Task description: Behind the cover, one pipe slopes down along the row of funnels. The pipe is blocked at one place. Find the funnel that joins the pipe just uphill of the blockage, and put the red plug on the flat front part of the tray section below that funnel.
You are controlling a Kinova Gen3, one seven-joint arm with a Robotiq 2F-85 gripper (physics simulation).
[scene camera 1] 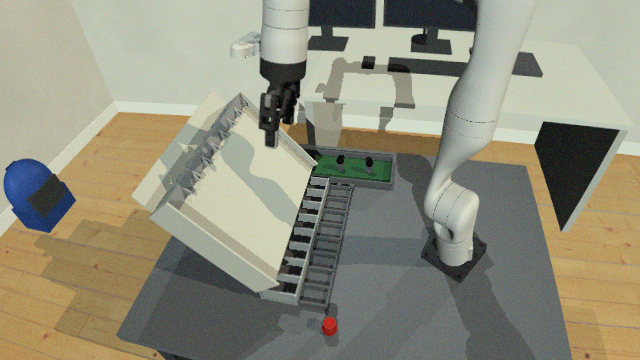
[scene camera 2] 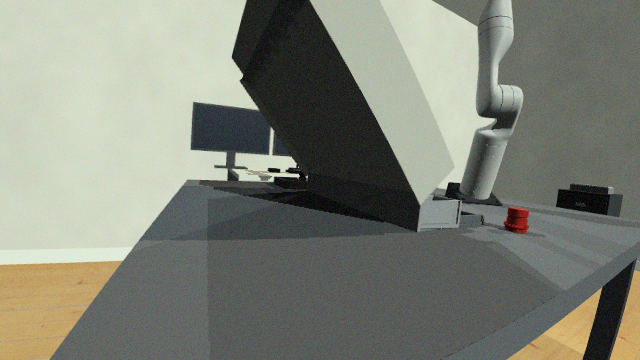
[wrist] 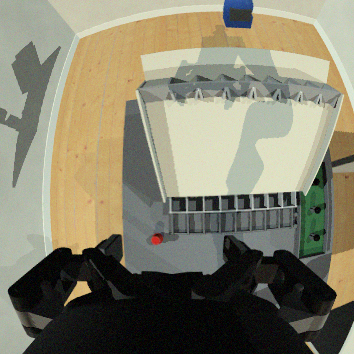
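Where they show: gripper, fingertip midpoint: [scene camera 1: 280,134] [wrist: 172,246]; arm's base, link origin: [scene camera 1: 453,250] [scene camera 2: 474,192].
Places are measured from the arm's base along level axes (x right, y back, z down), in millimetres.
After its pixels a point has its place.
Note:
The red plug [scene camera 1: 329,326] @[x -269, y -301, z -9 mm] [scene camera 2: 517,221] @[x -266, y -317, z 11 mm] [wrist: 157,239] @[x -250, y -305, z -9 mm] stands upright on the grey table, off the near end of the tray [scene camera 1: 285,297] @[x -205, y -425, z 1 mm] [scene camera 2: 440,214] @[x -204, y -443, z 6 mm]. The tray's sections show in a row in the wrist view, with flat grey front parts towards the gripper. The cream cover [scene camera 1: 250,195] @[x -28, y -541, z -173 mm] [scene camera 2: 385,100] @[x -209, y -577, z -143 mm] [wrist: 210,160] @[x -73, y -527, z -155 mm] leans back above the tray. A row of pointed funnels [scene camera 1: 215,142] @[x 30, y -631, z -292 mm] [wrist: 227,93] @[x -36, y -627, z -292 mm] runs along its top edge. The pipe and its blockage are hidden. My gripper [scene camera 1: 280,131] @[x -125, y -400, z -449 mm] [wrist: 172,246] @[x -125, y -400, z -449 mm] is open and empty, high above the cover and tray.
A green-floored box [scene camera 1: 325,172] @[x 295, y -411, z 26 mm] [wrist: 311,200] @[x 320, y -395, z 27 mm] with black-topped pegs stands at the tray's far end. The arm's base [scene camera 1: 455,255] @[x -73, y -15, z -76 mm] is bolted to the table [scene camera 1: 385,300] @[x -160, y -175, z 29 mm]. A white desk [scene camera 1: 565,100] with monitors stands behind. A blue helmet [scene camera 1: 30,182] [wrist: 238,7] is beyond the cover.

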